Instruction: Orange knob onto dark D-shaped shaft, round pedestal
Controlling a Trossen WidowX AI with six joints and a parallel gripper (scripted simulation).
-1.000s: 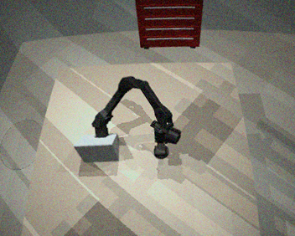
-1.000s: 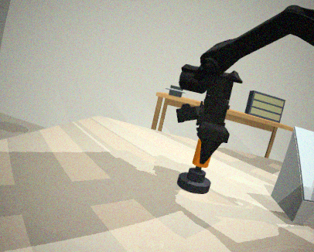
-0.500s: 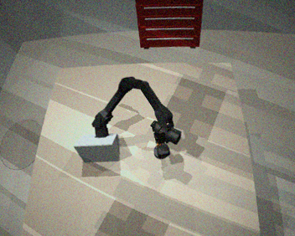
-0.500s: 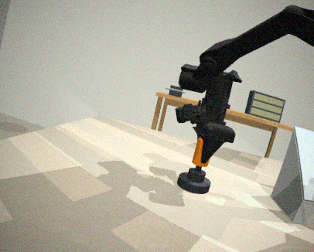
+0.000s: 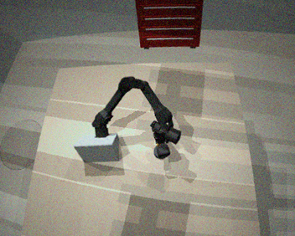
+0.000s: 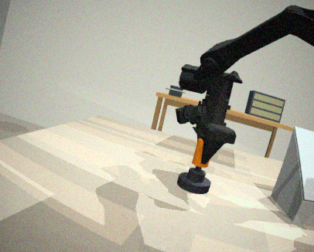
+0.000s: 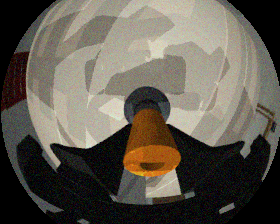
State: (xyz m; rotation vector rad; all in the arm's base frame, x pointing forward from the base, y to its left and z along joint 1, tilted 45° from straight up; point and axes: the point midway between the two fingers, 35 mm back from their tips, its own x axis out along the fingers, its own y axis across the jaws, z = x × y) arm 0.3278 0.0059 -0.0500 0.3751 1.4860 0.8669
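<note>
The orange knob lies 20 mm above my gripper tip. Round my gripper tip: dark round pedestal (40 mm below).
</note>
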